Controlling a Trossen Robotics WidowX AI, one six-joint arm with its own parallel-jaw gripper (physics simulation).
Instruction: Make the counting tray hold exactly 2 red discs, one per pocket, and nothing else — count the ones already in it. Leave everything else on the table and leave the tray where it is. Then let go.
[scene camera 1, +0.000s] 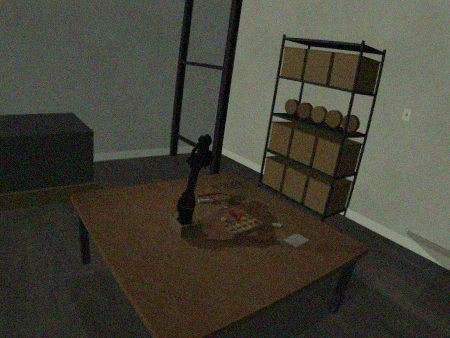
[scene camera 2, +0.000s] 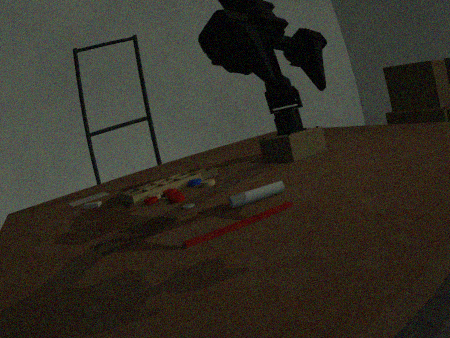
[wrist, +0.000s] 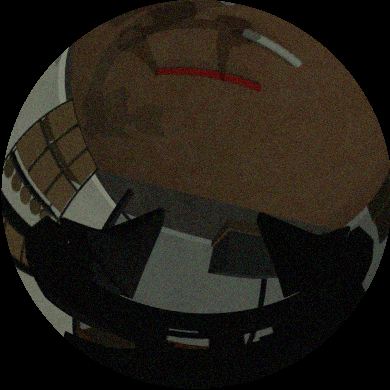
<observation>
My gripper (scene camera 2: 300, 86) is open and holds nothing. Also in view: a red rod (scene camera 2: 188, 243). A wooden counting tray (scene camera 2: 139, 194) rests on the table.
The red rod shows as well in the wrist view (wrist: 189, 71). My gripper is seen too in the wrist view (wrist: 212, 215). The wrist view misses the wooden counting tray: it is out of frame.
</observation>
